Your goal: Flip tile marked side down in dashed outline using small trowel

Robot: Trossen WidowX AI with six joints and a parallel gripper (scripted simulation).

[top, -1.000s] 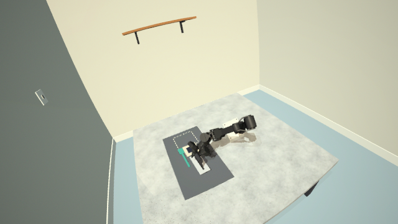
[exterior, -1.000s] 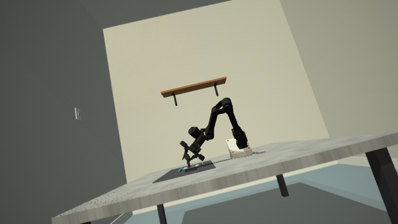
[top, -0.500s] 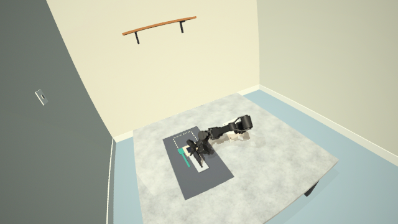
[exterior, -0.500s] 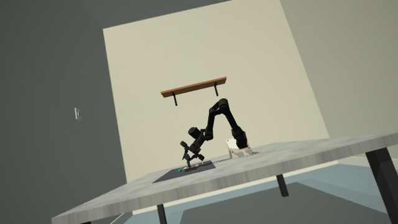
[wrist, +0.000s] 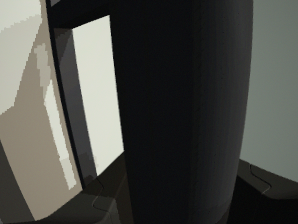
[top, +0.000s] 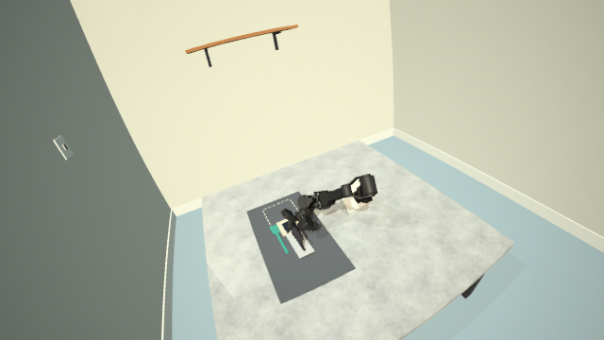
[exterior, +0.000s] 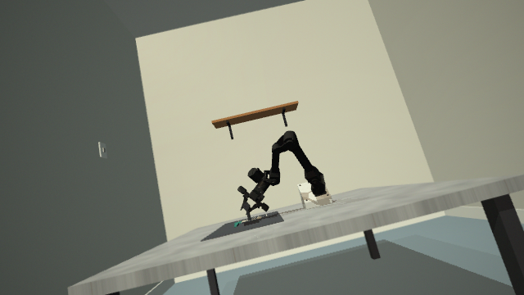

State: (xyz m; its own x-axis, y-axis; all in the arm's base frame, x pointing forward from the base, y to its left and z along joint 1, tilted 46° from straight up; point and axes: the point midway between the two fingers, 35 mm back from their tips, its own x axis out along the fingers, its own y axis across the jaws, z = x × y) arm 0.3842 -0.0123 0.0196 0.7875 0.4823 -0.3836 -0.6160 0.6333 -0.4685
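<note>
My gripper tip is now 1 cm past the dark mat, 4 cm to the left of it and 8 cm above it. From my gripper tip the other things lie so: teal t-shaped piece 5 cm ahead, 7 cm to the right, 5 cm below; then trowel 3 cm behind, 1 cm below; then tile 3 cm behind, 11 cm to the right, 5 cm below.
</note>
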